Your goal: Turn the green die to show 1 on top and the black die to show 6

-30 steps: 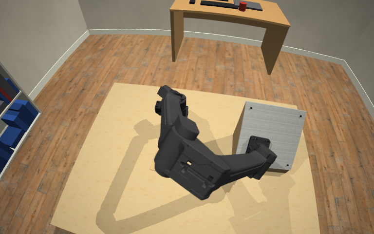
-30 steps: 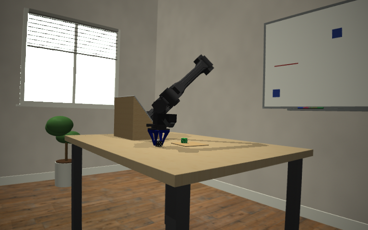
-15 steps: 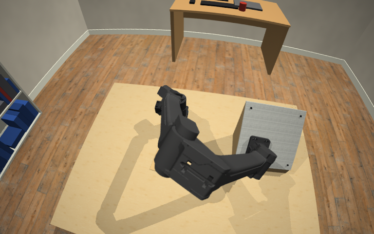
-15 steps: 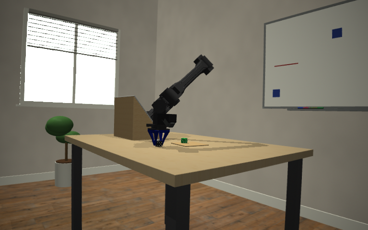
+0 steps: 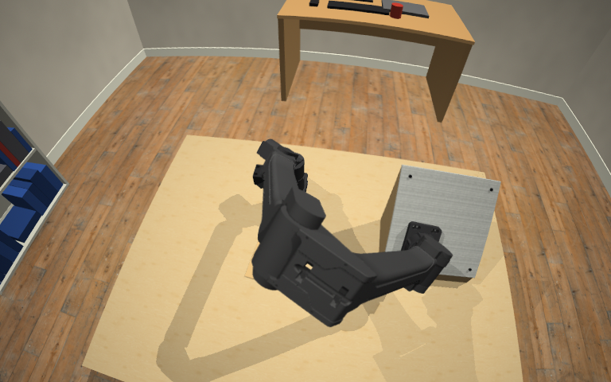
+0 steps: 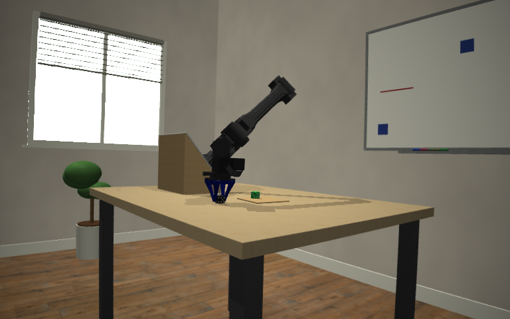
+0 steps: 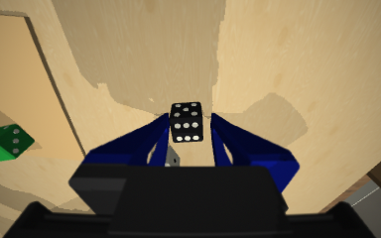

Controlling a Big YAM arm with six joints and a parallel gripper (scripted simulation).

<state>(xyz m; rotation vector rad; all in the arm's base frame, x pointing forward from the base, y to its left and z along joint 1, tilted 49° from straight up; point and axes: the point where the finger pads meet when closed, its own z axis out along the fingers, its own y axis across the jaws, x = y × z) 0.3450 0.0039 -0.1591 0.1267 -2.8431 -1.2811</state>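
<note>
The black die is right at my hand. Also, from my hand: tan mat (1 cm ahead, 18 cm to the left, 1 cm below); white die (6 cm behind, 2 cm to the left); green die (3 cm behind, 17 cm to the left).
</note>
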